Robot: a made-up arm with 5 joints.
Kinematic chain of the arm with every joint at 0, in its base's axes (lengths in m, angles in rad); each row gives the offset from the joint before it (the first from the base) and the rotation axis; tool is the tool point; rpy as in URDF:
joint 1: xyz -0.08 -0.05 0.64 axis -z
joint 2: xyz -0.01 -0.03 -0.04 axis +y
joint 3: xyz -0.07 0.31 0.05 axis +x
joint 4: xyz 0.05 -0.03 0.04 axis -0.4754 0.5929 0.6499
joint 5: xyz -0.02 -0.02 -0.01 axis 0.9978 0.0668 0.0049
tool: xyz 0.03 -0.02 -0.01 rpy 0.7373 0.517 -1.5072
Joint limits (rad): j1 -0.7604..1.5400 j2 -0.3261..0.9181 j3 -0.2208..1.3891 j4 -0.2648..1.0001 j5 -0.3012..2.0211
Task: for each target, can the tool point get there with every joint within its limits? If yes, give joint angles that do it. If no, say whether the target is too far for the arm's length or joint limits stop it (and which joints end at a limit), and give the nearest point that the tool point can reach.
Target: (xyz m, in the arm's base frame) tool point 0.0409 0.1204 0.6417
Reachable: yes | joints 0.6844 0.0237 0.4136 0.3990 0.1613
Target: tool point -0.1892 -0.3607 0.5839
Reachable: no: joint limits stop it (at a limit: joint 1, joint 2, joint 5) | nearest point 0.1345 -0.1021 0.6458 | short by 0.419 m
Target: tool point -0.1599 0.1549 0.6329
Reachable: yes | joints -0.3258 0.3032 0.4850 0.3180 0.6468
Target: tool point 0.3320 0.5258 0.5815
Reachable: no: too far | nearest point 0.0755 0.1674 0.6036 | short by 0.441 m
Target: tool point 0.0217 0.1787 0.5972
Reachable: yes | joints 0.5109 -0.1707 1.2199 0.7439 1.0440
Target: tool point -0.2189 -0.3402 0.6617
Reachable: no: joint limits stop it (at a limit: joint 1, joint 2, joint 4, joint 5) | nearest point -0.2562 0.0686 0.6604 | short by 0.410 m
